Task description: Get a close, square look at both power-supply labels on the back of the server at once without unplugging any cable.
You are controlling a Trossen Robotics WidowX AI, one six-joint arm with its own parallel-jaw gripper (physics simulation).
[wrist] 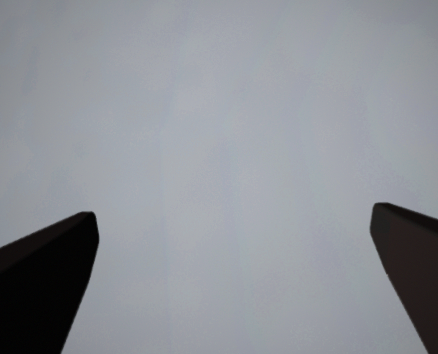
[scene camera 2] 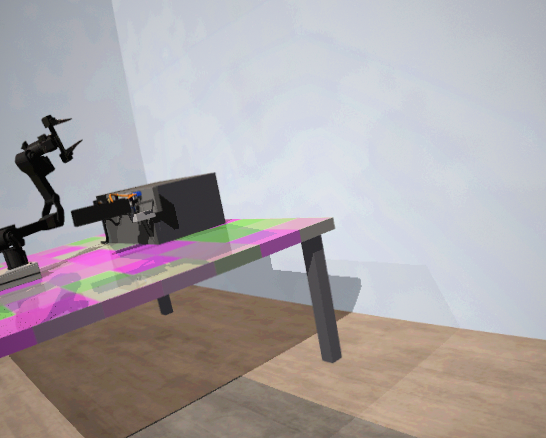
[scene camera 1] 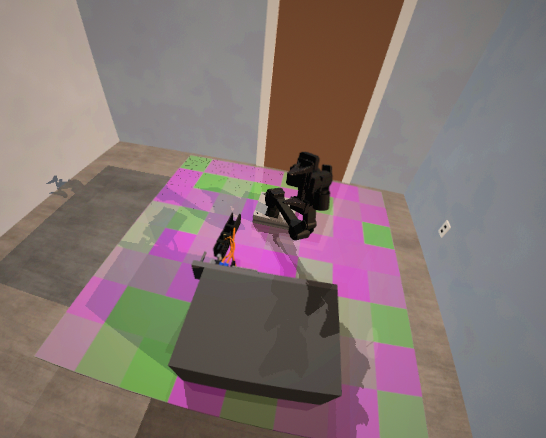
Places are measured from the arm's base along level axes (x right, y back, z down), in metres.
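Pixels of known places: gripper, fingertip midpoint: (wrist: 235, 222) (scene camera 2: 77, 129) (scene camera 1: 285, 188); arm's base, link origin: (scene camera 2: 17, 266) (scene camera 1: 272, 212).
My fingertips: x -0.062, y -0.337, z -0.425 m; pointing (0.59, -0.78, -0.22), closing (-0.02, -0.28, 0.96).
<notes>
For each thing: its top centre in the pictures, then the offset to it from my fingertips. "spot": a spot on its surface instead.
- blue connector, surface spot: (scene camera 2: 137, 193) spot: dx +0.168, dy -0.112, dz +0.279 m
- black jointed bar, top centre: (scene camera 2: 101, 199) (scene camera 1: 227, 228) dx +0.193, dy +0.035, dz +0.267 m
The server, a dark grey box (scene camera 1: 265, 335) (scene camera 2: 192, 205), lies flat on the table. Its back faces the arm base. Orange cables (scene camera 1: 231, 246) and a blue connector (scene camera 2: 137, 193) show at one end of the back. A black jointed bar (scene camera 1: 226, 236) (scene camera 2: 97, 213) sticks out there towards the arm's side. My gripper (scene camera 2: 76, 130) (wrist: 235, 222) is open and empty, raised above the table and higher than the server, short of its back. The wrist view shows plain pale wall between the fingers; the server does not show there. Neither power-supply label can be made out in any view.
The arm's pale base (scene camera 1: 270, 220) (scene camera 2: 22, 275) stands on the pink and green checked table (scene camera 1: 397, 370) (scene camera 2: 282, 244). A thin pale cable (scene camera 2: 75, 256) runs over the tabletop to the server's back. A brown door (scene camera 1: 330, 75) is behind the arm, and walls stand around.
</notes>
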